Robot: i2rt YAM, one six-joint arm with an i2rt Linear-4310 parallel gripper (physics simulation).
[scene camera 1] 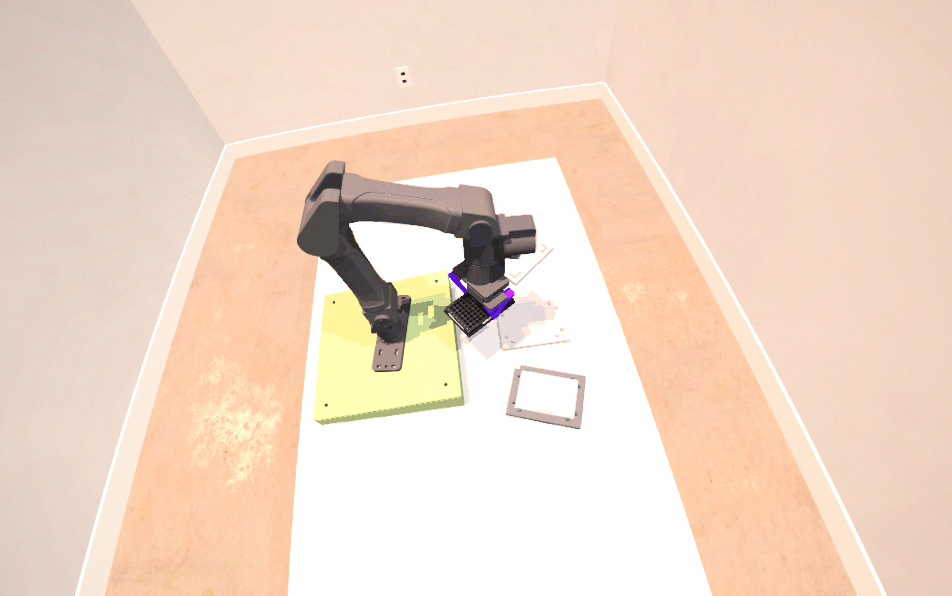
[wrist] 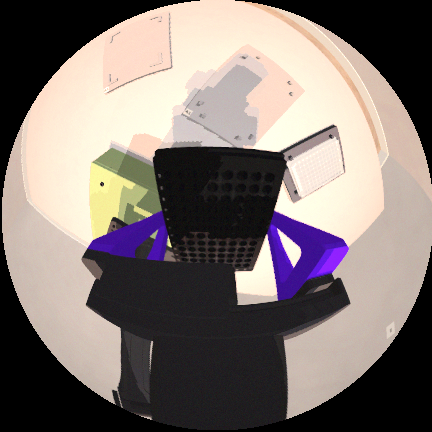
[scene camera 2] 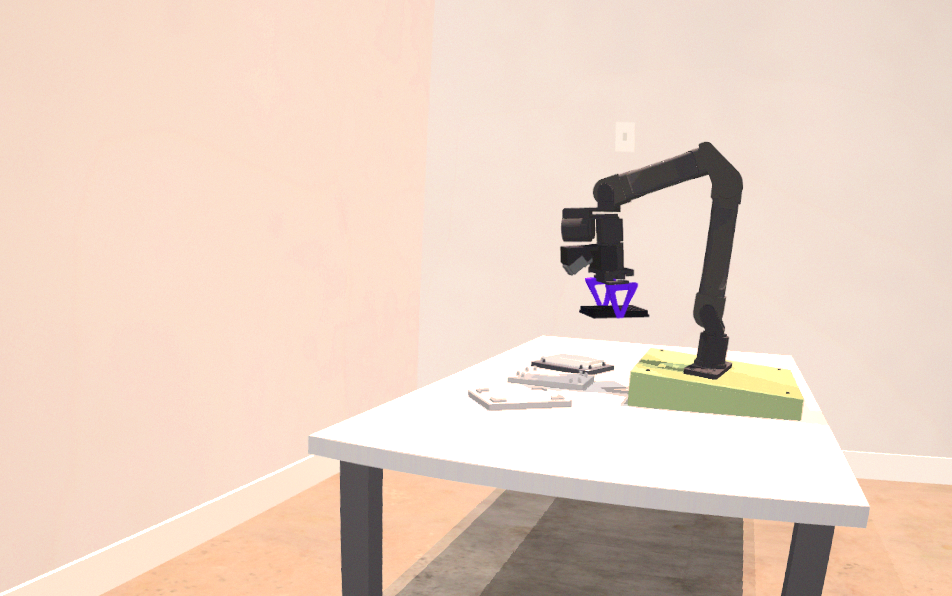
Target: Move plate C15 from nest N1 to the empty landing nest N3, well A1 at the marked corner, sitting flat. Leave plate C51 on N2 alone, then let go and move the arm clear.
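Note:
The black well plate, taken as C15 point(scene camera 1: 466, 315) point(scene camera 2: 591, 311) point(wrist: 220, 187), is held level, high above the table. My gripper point(scene camera 1: 480, 303) point(scene camera 2: 611, 310) point(wrist: 217, 214) is shut on it, with purple fingers on two opposite sides. A white plate, taken as C51 point(scene camera 1: 546, 393) point(scene camera 2: 571, 361) point(wrist: 318, 170), sits in a dark grey nest point(scene camera 1: 581, 400) point(wrist: 327, 135). A pale nest with pegs point(scene camera 1: 537, 338) point(scene camera 2: 555, 380) point(wrist: 276, 94) and a pale nest with corner brackets point(scene camera 1: 532, 264) point(scene camera 2: 526, 403) point(wrist: 140, 55) hold no plate. I cannot tell which of these is N3.
The arm stands on a yellow-green base block point(scene camera 1: 351, 379) point(scene camera 2: 716, 401) point(wrist: 96, 200) on the white table point(scene camera 1: 491, 505) point(scene camera 2: 632, 449). The held plate is between this block and the pegged nest in the first scene view. The bracketed nest is partly hidden by the wrist there.

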